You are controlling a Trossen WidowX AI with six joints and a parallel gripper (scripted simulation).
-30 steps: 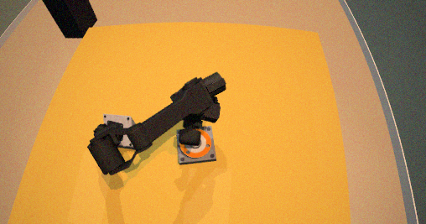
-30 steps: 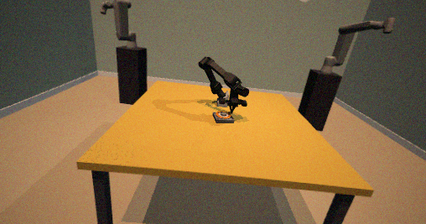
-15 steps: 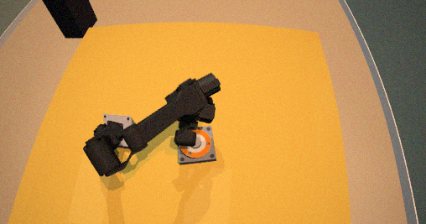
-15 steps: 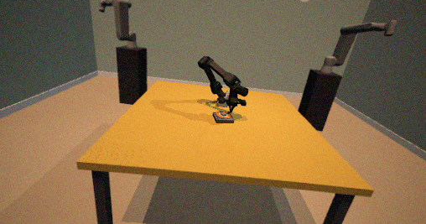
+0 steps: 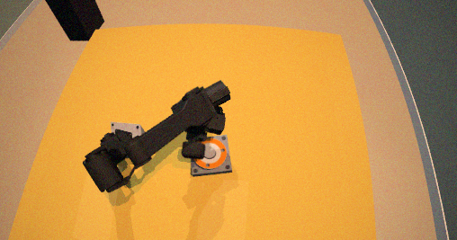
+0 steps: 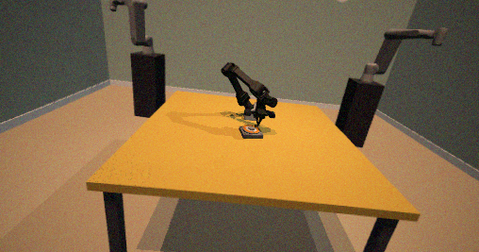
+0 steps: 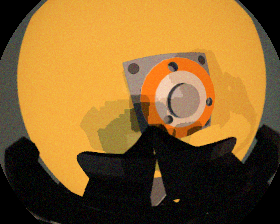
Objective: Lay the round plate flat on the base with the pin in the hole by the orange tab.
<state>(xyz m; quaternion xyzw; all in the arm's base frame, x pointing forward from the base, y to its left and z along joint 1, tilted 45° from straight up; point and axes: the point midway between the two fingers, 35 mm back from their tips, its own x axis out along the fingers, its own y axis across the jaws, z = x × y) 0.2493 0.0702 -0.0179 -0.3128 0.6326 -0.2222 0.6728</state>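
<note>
My gripper tip is now 40 mm short of the square grey base, 40 mm to the left of it and 20 mm above it.
</note>
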